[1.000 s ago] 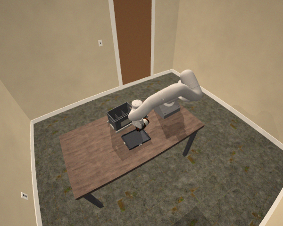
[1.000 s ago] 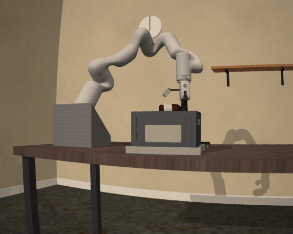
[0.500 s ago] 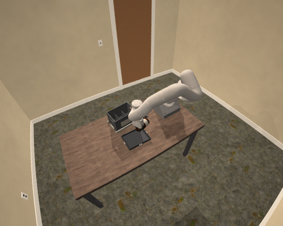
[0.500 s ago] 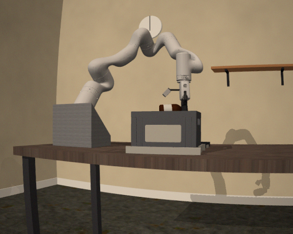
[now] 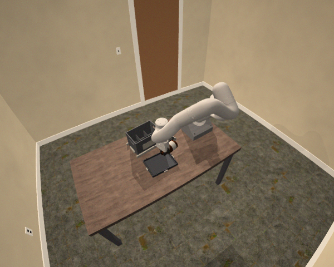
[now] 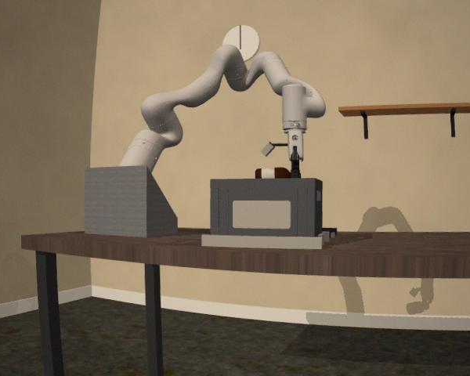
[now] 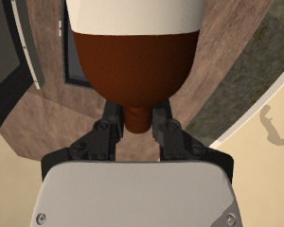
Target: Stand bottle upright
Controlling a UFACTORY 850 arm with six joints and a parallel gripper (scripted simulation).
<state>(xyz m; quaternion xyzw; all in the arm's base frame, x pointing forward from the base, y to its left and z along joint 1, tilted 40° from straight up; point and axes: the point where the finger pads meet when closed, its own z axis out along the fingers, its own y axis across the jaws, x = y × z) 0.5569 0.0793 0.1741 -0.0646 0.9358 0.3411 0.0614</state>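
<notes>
Right now the brown bottle is 60 mm behind my hand, 10 mm to the right of it and 10 mm below it. From my hand the other things lie so: grey crate: 330 mm to the right, 120 mm below, 20 mm behind; then dark tray: 190 mm below, 50 mm to the right, 10 mm ahead.
</notes>
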